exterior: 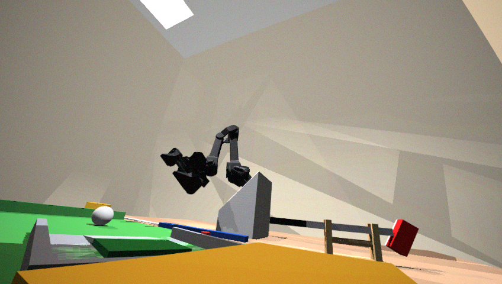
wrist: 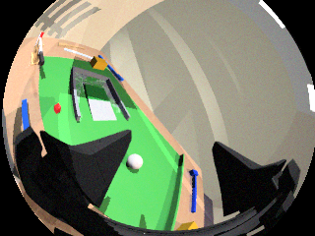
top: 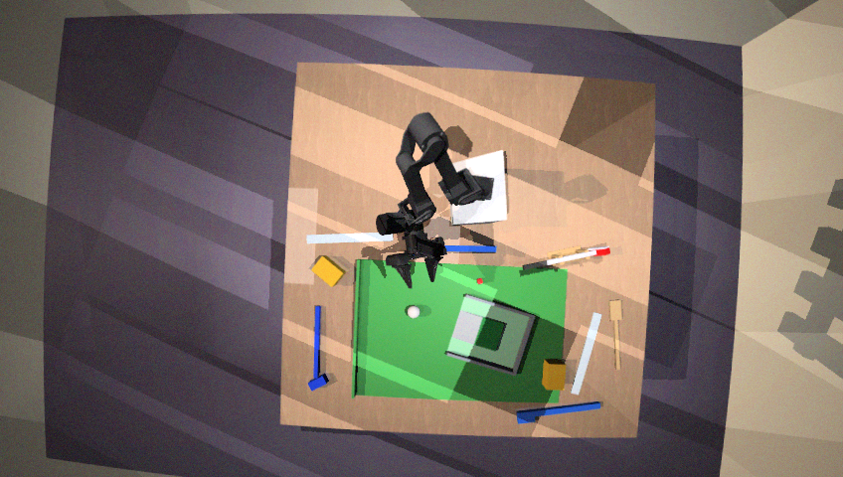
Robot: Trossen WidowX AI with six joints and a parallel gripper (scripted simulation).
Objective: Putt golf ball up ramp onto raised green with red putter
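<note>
Now: gripper tip 470 mm to the right of the red putter, 130 mm past it and 130 mm above it. The rest, counted from my gripper tip: white golf ball: 170 mm below, 120 mm ahead, 10 mm to the right; small red cube: 200 mm to the left, 180 mm below, 10 mm behind.
</note>
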